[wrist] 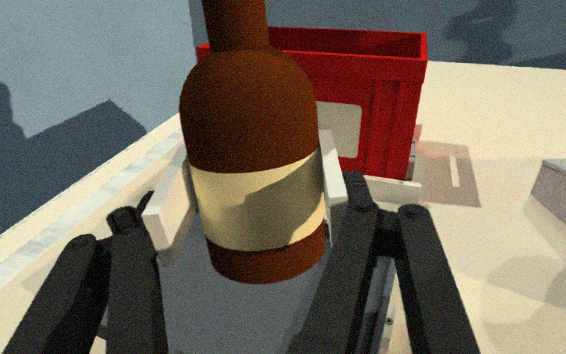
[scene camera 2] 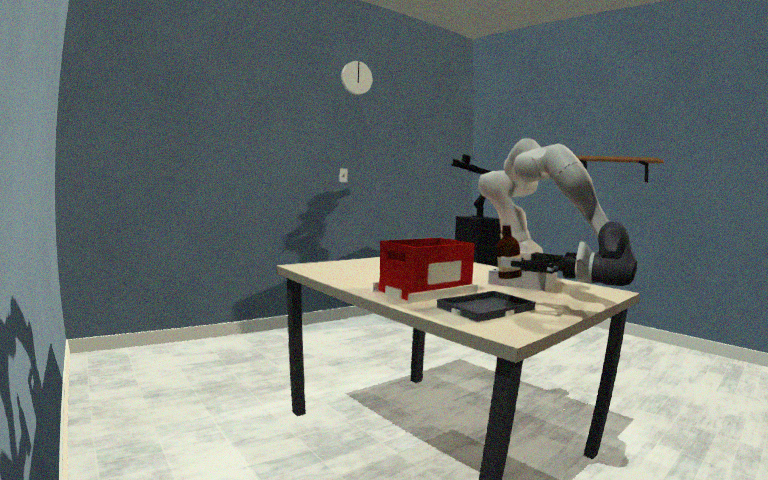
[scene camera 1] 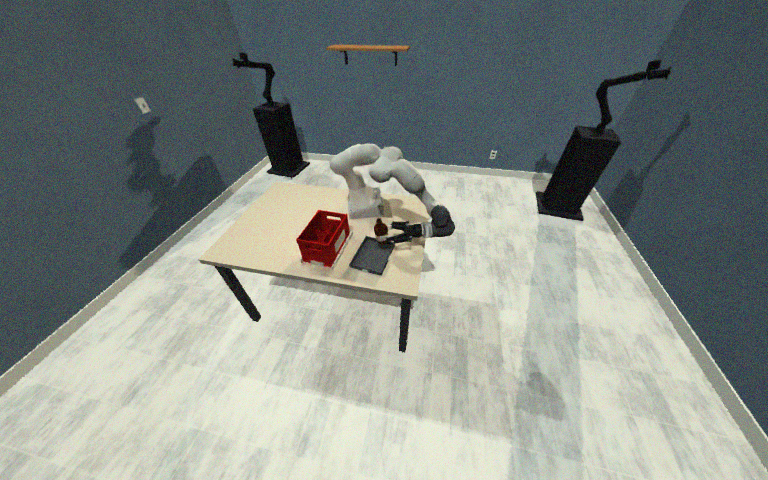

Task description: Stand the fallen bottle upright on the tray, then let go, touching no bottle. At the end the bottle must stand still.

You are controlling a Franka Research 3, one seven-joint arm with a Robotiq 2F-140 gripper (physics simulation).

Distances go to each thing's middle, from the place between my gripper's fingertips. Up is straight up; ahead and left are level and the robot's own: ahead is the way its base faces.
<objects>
I see the brown bottle (scene camera 2: 507,246) 20 mm above my hand and 10 mm to the left of it. The rest, counted from my hand: pale low strip (wrist: 388,190): 220 mm to the right, 140 mm below, 60 mm ahead.
</objects>
